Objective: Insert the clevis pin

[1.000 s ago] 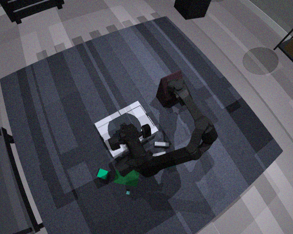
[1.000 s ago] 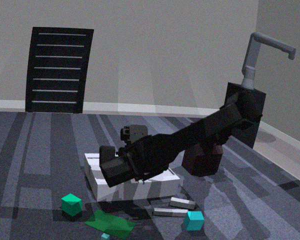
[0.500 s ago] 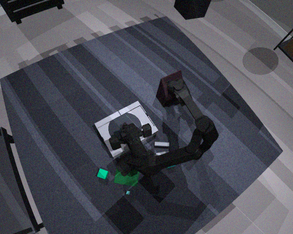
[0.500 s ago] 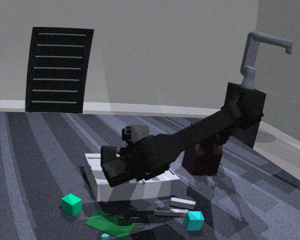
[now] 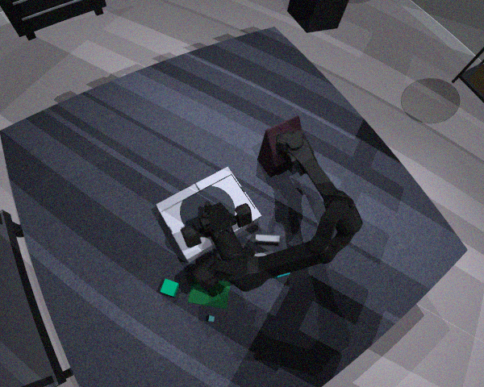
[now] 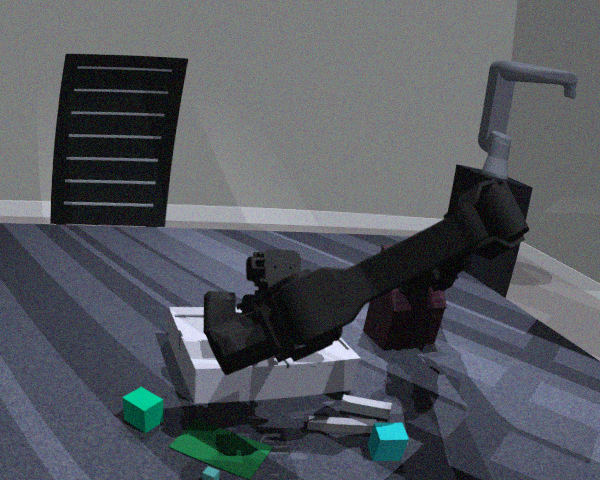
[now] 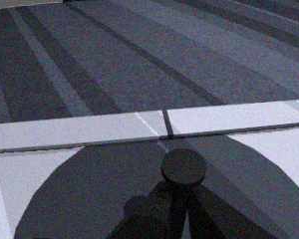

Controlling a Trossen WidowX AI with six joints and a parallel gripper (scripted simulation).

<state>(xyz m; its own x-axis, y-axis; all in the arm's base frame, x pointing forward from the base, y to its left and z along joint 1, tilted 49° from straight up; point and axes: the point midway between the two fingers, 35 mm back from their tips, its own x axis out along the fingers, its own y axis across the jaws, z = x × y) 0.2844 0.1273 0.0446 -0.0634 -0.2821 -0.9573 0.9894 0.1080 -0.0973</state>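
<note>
Now: the rimmed steel tray 10 mm to the left of my gripper tip and 40 mm below it. Also, from my gripper tip: clevis pin 10 mm below; then flat green sheet 80 mm ahead, 220 mm to the left, 90 mm below; then dark aluminium disc 30 mm below.
</note>
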